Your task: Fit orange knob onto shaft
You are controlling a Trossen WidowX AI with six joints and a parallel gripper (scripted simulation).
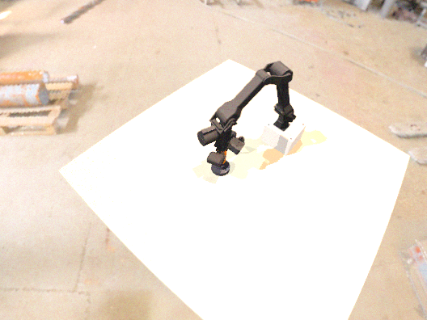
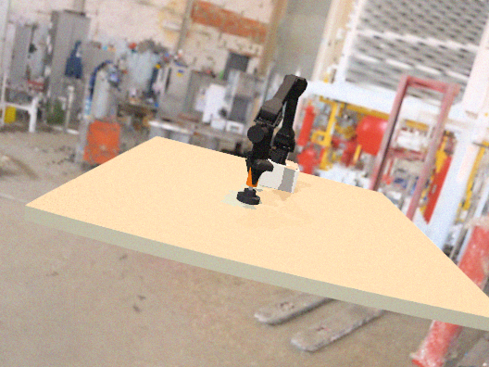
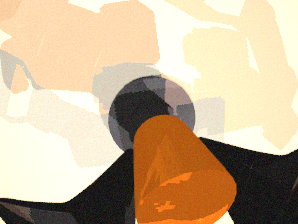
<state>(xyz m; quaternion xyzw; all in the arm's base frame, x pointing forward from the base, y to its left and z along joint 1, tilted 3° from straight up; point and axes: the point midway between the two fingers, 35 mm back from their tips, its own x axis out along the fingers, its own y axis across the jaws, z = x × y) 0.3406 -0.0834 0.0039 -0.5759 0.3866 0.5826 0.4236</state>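
My gripper tip is now 3 cm below the orange knob. Also, from my gripper tip: dark round pedestal: 4 cm below.
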